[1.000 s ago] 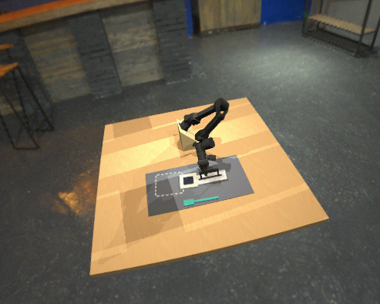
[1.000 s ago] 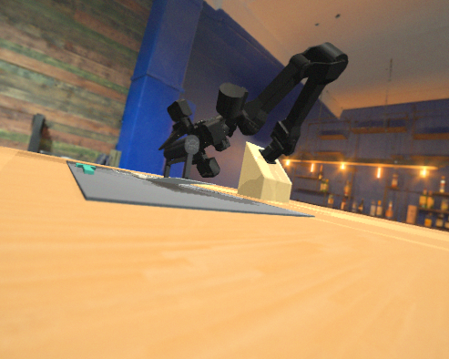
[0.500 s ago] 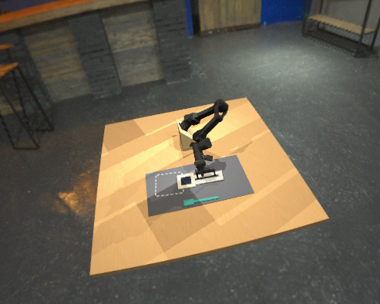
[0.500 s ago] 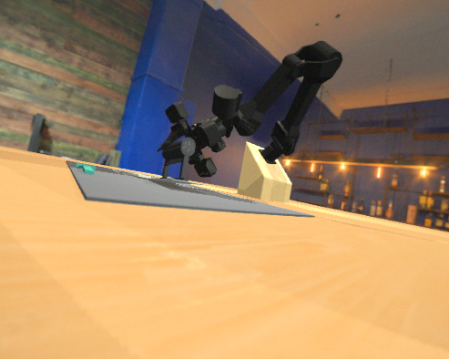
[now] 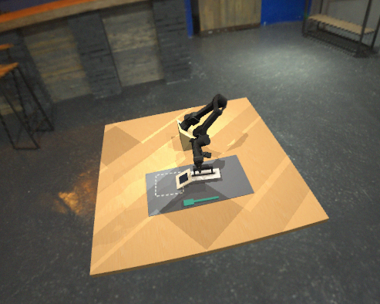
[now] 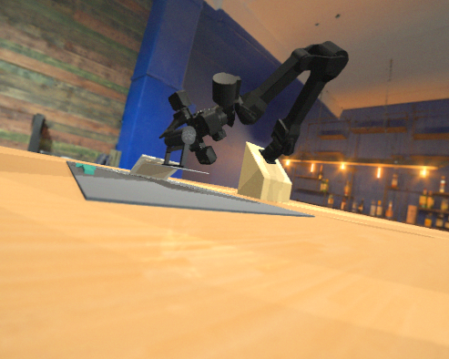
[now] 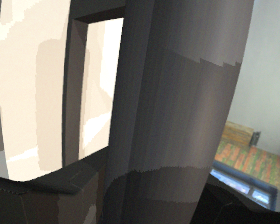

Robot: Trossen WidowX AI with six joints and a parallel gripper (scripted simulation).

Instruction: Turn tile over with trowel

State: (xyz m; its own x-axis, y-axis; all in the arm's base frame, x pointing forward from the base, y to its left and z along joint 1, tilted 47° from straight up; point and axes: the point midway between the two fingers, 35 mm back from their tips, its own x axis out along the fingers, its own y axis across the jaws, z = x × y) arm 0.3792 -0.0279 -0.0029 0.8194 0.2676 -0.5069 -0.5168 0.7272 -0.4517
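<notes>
The tile is 10 cm to the right of my gripper tip, 6 cm below it and 5 cm behind it. From my gripper tip the other things lie so: grey mat: 11 cm below, 3 cm to the right, 1 cm behind; then trowel: 3 cm behind, 1 cm below; then teal flat tool: 13 cm ahead, 8 cm below, 7 cm to the right.
</notes>
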